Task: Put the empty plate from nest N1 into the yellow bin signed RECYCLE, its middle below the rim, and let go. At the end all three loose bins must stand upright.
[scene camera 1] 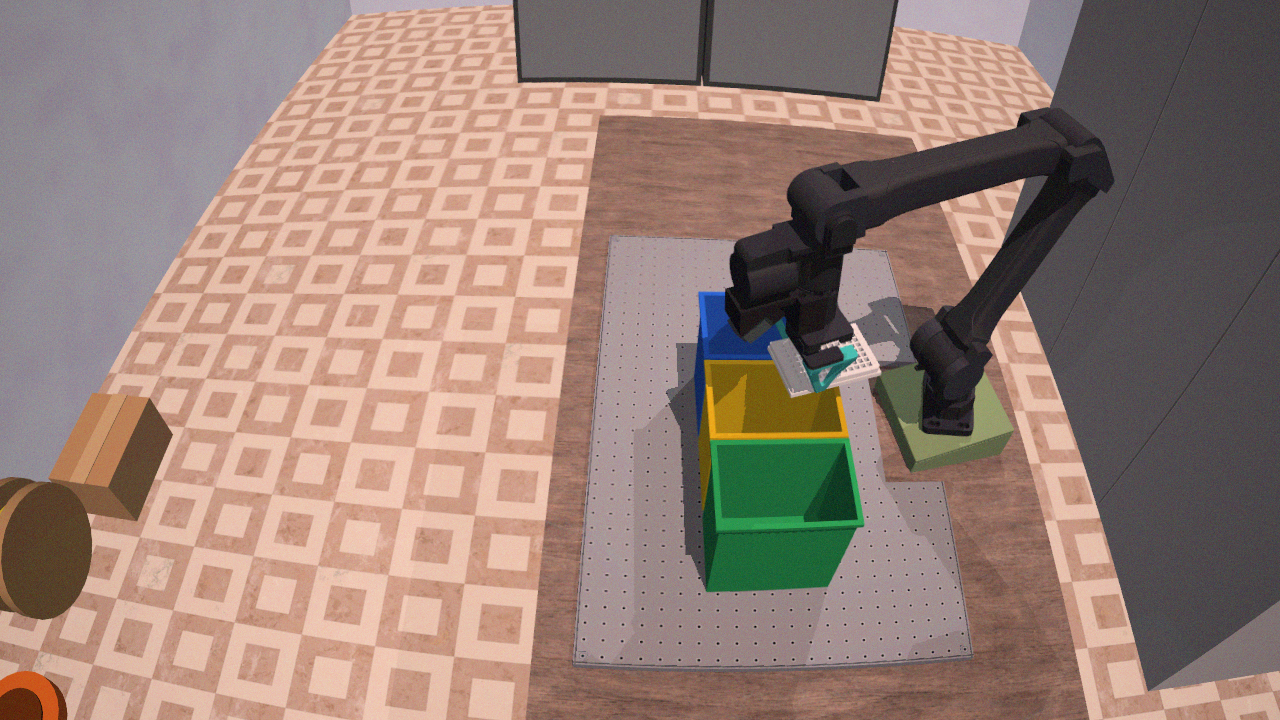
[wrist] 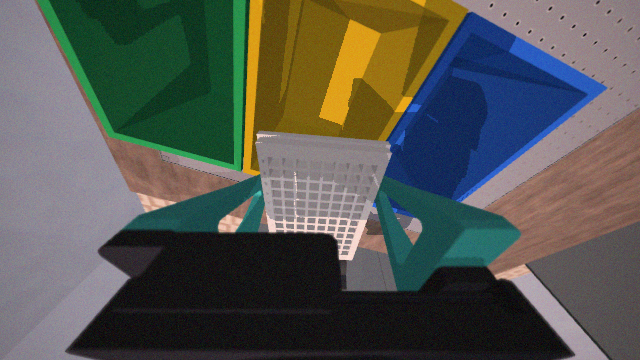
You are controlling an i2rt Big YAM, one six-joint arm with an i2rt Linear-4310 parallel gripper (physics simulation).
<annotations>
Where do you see a green bin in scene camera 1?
At 779, 514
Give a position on a blue bin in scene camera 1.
716, 340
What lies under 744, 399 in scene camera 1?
A yellow bin.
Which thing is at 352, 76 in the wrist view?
A yellow bin.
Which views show the white plate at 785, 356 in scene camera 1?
Scene camera 1 and the wrist view: all of them.
</annotations>
